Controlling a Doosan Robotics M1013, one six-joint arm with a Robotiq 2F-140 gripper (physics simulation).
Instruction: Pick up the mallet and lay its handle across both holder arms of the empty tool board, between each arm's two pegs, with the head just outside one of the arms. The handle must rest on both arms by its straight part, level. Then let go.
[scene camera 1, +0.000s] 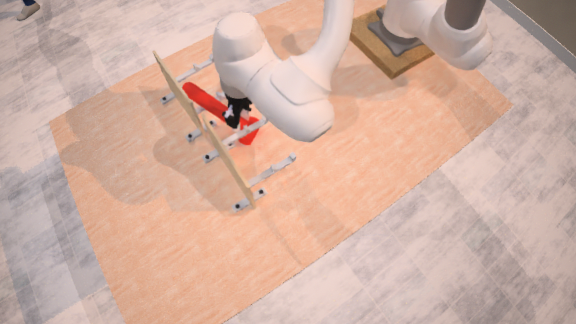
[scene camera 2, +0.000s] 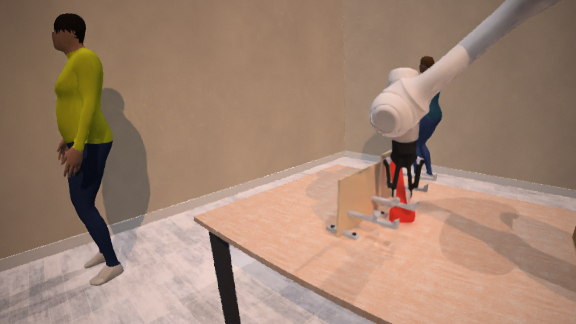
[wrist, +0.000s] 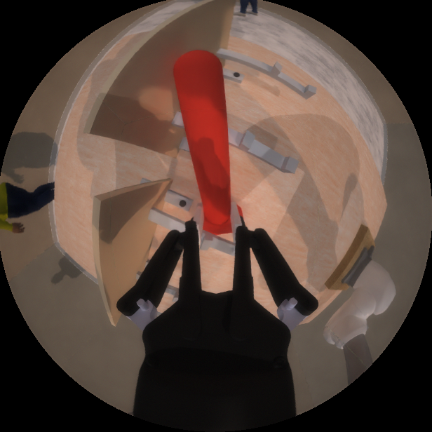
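Seen in the pictures: gripper, fingertip midpoint: (scene camera 1: 240, 124); arm's base at its link origin: (scene camera 1: 397, 34).
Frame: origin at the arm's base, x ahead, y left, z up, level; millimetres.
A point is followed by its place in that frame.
Note:
The red mallet (scene camera 1: 207, 102) {y 4, x 768, z 85 mm} (scene camera 2: 402, 215) {y 114, x 677, z -8 mm} (wrist: 207, 125) is tilted, its head low by the table and its handle end raised near the far board (scene camera 1: 175, 85) {y -62, x 830, z 135 mm} (wrist: 150, 75). In the wrist view the handle crosses over one grey arm (wrist: 265, 152) of that board; contact is unclear. My gripper (scene camera 1: 235, 125) {y 73, x 704, z 6 mm} (scene camera 2: 402, 196) {y 73, x 704, z 6 mm} (wrist: 216, 209) points down and is shut on the handle close to the head, one finger on each side. The near board (scene camera 1: 230, 160) {y 233, x 795, z 141 mm} (scene camera 2: 357, 197) {y 219, x 789, z 59 mm} (wrist: 125, 225) stands beside the head, with bare pegged arms (scene camera 1: 272, 170) {y 265, x 699, z 32 mm} (scene camera 2: 370, 218) {y 270, x 707, z 32 mm}. One of its arms partly overlaps the head in view.
Both boards stand on screwed grey feet (scene camera 1: 247, 201) {y 290, x 797, z -29 mm} (scene camera 2: 343, 232) {y 295, x 781, z -29 mm} on the wooden table (scene camera 1: 175, 260) {y 339, x 1054, z -41 mm} (scene camera 2: 300, 250) {y 440, x 818, z -41 mm}. The far board's other arm (scene camera 1: 192, 70) {y -172, x 756, z 45 mm} (wrist: 270, 70) lies beyond the handle. The arm's base block (scene camera 1: 390, 55) {y 72, x 101, z 0 mm} is at the back right. Two people stand beyond the table.

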